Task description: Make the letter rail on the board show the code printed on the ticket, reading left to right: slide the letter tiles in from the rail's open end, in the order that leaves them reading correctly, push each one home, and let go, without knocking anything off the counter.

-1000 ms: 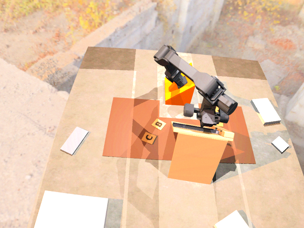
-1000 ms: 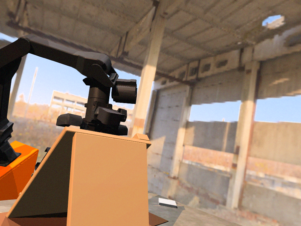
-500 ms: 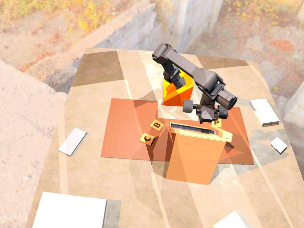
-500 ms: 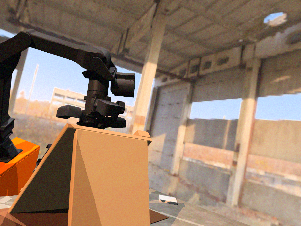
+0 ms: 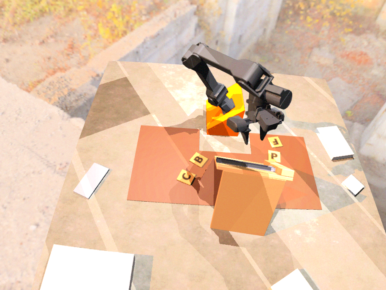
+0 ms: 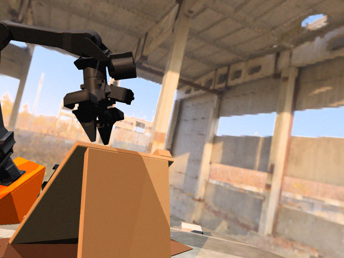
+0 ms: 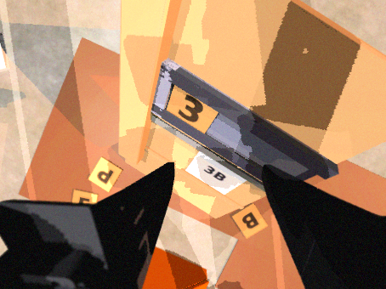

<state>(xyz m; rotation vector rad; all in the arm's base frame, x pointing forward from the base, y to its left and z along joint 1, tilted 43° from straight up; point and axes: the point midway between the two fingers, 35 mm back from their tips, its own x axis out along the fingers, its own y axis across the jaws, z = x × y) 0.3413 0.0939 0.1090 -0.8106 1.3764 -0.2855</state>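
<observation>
My gripper tip is now 26 cm above the orange mat, 13 cm past it and 3 cm to the left of it. From my gripper tip the other things lie so: white ticket (15 cm below, 3 cm behind, 2 cm to the right); grey slab (58 cm to the right, 26 cm below, 6 cm behind).
</observation>
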